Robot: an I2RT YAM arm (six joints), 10 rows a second.
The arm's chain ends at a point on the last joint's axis. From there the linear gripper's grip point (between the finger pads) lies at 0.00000 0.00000 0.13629 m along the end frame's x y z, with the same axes.
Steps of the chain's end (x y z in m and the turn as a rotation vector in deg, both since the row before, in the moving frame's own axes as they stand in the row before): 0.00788 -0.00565 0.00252 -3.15 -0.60 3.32; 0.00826 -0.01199 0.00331 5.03 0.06 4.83; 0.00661 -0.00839 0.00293 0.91 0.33 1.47; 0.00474 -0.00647 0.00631 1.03 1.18 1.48
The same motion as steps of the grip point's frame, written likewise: 0.00624 0.00179 0.00231 -3.15 -0.60 3.32; 0.00891 -0.02392 0.00279 5.03 0.06 4.83; 0.00742 -0.01054 0.00291 0.91 0.33 1.47; 0.00758 -0.00888 0.00626 1.03 1.18 1.48
